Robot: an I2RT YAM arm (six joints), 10 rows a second.
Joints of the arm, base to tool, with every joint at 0 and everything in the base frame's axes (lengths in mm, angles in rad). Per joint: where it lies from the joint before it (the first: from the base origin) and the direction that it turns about. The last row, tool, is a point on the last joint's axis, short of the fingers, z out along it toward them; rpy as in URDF.
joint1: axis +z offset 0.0 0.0 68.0
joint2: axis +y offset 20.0 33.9 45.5
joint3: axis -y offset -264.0 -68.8 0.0
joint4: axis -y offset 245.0 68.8 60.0
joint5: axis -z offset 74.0 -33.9 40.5
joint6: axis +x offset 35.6 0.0 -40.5
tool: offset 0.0 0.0 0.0 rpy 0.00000 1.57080 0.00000
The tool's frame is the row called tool.
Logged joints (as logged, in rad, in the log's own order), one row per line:
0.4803, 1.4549, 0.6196, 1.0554, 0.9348, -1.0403
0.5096, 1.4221, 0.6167, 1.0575, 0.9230, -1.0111
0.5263, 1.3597, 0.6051, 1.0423, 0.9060, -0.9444
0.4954, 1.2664, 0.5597, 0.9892, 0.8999, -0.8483
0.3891, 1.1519, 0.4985, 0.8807, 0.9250, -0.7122
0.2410, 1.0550, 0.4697, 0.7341, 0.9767, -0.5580
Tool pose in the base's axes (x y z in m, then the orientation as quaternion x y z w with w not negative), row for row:
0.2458, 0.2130, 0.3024, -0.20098, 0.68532, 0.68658, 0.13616
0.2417, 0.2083, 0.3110, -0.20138, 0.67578, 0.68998, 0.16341
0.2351, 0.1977, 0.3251, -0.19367, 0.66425, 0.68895, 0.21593
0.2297, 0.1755, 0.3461, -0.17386, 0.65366, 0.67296, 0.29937
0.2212, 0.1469, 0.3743, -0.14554, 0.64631, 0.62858, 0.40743
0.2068, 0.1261, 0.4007, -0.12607, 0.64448, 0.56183, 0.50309
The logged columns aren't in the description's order. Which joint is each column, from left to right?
Columns, left to right: joint4, joint2, joint1, joint6, joint3, joint5.
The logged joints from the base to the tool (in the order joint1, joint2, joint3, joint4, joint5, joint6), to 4 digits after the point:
0.6196, 1.4549, 0.9348, 0.4803, -1.0403, 1.0554
0.6167, 1.4221, 0.9230, 0.5096, -1.0111, 1.0575
0.6051, 1.3597, 0.9060, 0.5263, -0.9444, 1.0423
0.5597, 1.2664, 0.8999, 0.4954, -0.8483, 0.9892
0.4985, 1.1519, 0.9250, 0.3891, -0.7122, 0.8807
0.4697, 1.0550, 0.9767, 0.2410, -0.5580, 0.7341

